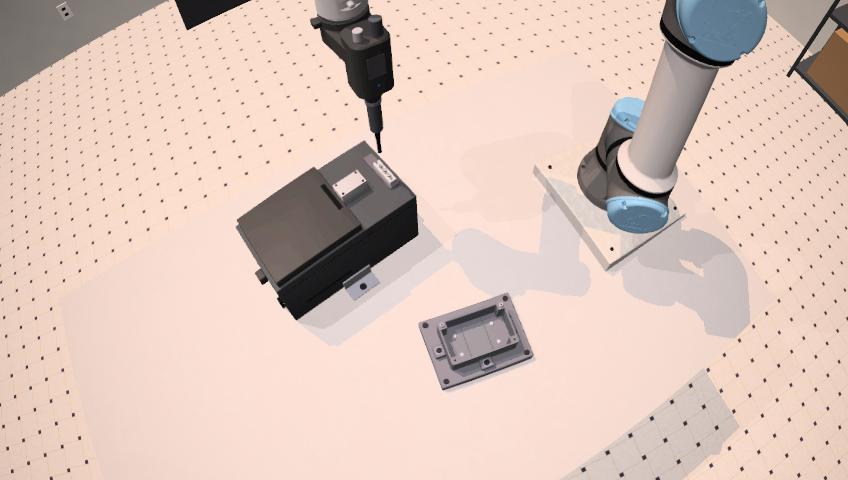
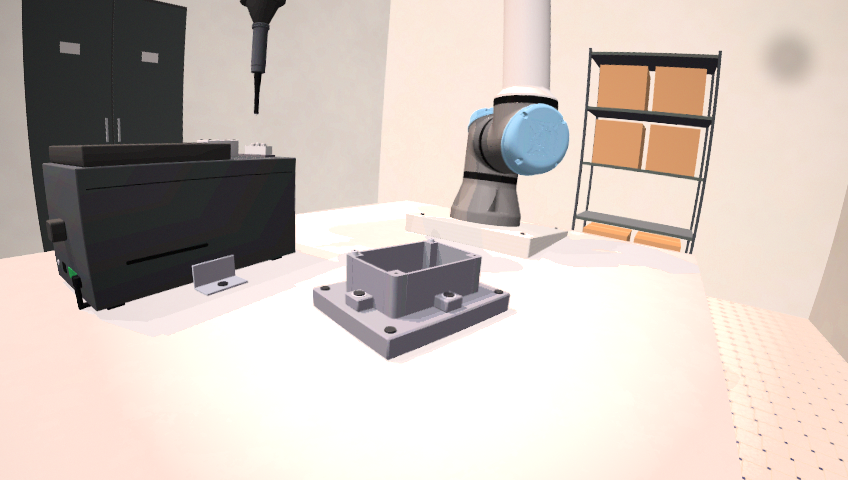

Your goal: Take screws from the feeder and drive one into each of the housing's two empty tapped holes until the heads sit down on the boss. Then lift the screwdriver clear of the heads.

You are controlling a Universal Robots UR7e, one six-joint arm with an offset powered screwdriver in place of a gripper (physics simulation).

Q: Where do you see a dark cover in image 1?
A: At 296,226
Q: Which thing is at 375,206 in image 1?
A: A black screw feeder.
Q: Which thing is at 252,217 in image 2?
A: A black screw feeder.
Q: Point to a dark cover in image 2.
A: At 113,154
